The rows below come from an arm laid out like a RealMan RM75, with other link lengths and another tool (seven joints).
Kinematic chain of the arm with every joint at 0, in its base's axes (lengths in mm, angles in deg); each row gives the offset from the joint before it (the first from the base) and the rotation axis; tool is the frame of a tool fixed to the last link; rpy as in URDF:
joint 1: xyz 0 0 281.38 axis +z
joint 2: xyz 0 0 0 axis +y
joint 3: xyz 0 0 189.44 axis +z
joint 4: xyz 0 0 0 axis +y
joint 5: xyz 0 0 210 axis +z
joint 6: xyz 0 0 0 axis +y
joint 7: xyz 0 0 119.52 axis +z
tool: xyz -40 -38 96 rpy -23.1 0 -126.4
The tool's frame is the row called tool.
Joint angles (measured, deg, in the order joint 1, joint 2, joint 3, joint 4, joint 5, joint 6, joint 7), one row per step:
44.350, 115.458, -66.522, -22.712, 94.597, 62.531, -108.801
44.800, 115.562, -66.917, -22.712, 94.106, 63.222, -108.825
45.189, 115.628, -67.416, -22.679, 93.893, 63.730, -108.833
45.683, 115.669, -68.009, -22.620, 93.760, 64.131, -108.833
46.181, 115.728, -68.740, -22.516, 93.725, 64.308, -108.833
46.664, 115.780, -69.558, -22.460, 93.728, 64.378, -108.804
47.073, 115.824, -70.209, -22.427, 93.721, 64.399, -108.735
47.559, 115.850, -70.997, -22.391, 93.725, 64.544, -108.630
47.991, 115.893, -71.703, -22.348, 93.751, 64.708, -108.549
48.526, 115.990, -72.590, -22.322, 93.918, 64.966, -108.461
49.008, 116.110, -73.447, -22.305, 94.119, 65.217, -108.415
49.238, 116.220, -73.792, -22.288, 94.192, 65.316, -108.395
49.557, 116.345, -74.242, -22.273, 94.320, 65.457, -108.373
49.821, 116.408, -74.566, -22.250, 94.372, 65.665, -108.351
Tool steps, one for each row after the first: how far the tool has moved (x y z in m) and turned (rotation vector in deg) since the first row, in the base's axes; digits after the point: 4 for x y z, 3 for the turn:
-0.0049, -0.0031, -0.0040, -0.984, -0.297, 1.152
-0.0089, -0.0056, -0.0073, -1.800, -0.525, 2.070
-0.0133, -0.0078, -0.0106, -2.571, -0.813, 3.021
-0.0171, -0.0098, -0.0142, -3.273, -1.199, 3.848
-0.0207, -0.0116, -0.0177, -3.916, -1.656, 4.643
-0.0237, -0.0129, -0.0205, -4.416, -2.029, 5.256
-0.0273, -0.0148, -0.0238, -5.086, -2.432, 6.031
-0.0306, -0.0167, -0.0268, -5.714, -2.754, 6.735
-0.0352, -0.0193, -0.0304, -6.501, -2.997, 7.639
-0.0396, -0.0220, -0.0340, -7.248, -3.197, 8.507
-0.0418, -0.0233, -0.0358, -7.598, -3.246, 8.886
-0.0448, -0.0250, -0.0380, -8.033, -3.292, 9.406
-0.0472, -0.0265, -0.0396, -8.429, -3.336, 9.861

